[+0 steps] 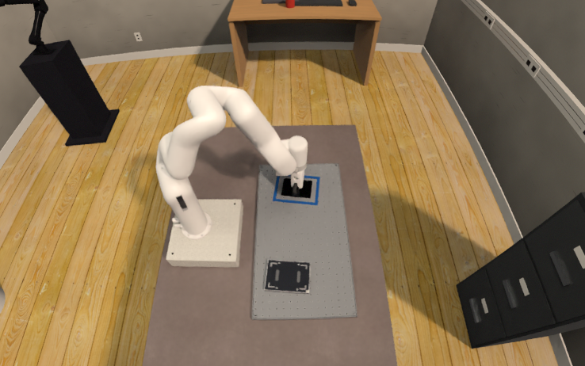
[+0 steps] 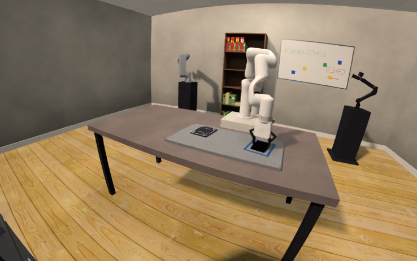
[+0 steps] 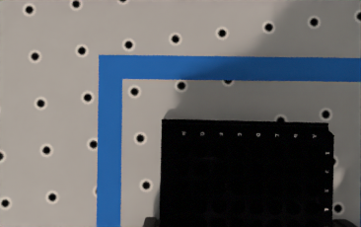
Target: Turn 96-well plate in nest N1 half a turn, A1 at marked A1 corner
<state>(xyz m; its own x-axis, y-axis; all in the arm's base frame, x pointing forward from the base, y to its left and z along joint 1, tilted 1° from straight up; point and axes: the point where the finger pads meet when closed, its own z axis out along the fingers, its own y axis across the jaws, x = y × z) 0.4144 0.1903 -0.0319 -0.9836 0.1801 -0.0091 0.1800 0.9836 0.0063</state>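
Right now the black 96-well plate is 10 mm below my hand. Also, from my hand: plate nest N1: 400 mm to the right, 60 mm behind, 10 mm below.
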